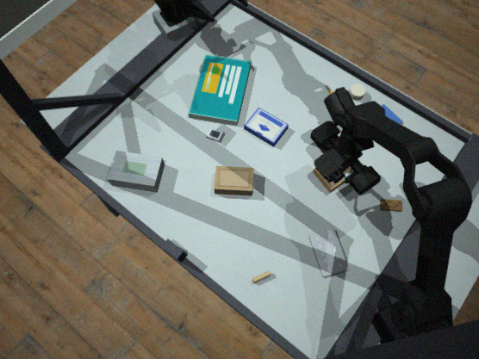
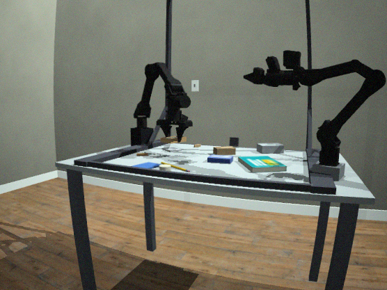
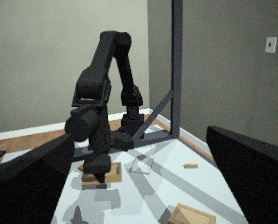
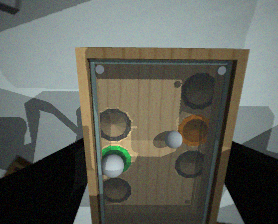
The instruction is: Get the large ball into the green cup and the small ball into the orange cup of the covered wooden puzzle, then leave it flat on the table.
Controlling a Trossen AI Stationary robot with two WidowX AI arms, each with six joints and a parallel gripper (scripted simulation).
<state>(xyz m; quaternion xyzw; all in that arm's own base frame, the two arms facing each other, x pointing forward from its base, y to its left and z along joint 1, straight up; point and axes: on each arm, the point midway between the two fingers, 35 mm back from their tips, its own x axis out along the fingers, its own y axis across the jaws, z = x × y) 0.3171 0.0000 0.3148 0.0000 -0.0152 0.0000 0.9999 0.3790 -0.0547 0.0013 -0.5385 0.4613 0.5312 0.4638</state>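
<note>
The covered wooden puzzle lies 3 cm below my right hand.
</note>
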